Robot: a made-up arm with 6 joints.
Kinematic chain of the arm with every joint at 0, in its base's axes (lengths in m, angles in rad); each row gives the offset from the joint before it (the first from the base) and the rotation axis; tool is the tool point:
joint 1: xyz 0 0 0.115 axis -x
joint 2: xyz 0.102 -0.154 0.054 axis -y
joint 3: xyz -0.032 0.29 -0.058 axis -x
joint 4: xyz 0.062 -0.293 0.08 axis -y
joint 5: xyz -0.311 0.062 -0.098 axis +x
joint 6: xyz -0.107 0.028 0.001 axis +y
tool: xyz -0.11 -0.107 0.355
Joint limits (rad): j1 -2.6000..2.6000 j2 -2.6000..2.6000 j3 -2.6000..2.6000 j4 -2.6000..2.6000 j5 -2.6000..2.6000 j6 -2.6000..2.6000
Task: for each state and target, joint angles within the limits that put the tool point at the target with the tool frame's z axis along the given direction. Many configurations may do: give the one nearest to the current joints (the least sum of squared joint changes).
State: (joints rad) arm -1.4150 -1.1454 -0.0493 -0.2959 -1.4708 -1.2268
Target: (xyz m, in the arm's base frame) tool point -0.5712 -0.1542 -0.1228 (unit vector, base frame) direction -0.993 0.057 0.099
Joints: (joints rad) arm -1.8086 -0.5357 0.5649 0.4897 -1.5879 -1.1835
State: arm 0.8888 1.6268 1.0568 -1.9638 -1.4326 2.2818
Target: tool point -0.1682 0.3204 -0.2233 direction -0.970 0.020 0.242
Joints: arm 0.7823 1.8770 1.8857 -1.1219 -1.8720 2.5226
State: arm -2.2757 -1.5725 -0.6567 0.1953 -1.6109 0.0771
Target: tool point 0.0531 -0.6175 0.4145 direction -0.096 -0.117 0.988
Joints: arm -1.6738 -1.9953 -0.5255 0.2675 -2.1788 -0.1286
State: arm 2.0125 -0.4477 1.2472 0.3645 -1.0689 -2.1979
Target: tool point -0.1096 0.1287 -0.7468 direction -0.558 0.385 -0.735
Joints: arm 2.6000 -0.9818 1.8855 -0.0480 -1.5495 -1.5823
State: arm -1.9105 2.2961 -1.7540 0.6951 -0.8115 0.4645
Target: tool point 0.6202 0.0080 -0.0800 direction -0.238 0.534 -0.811
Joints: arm -2.1219 2.6000 -1.6788 0.0702 -0.2641 0.2573
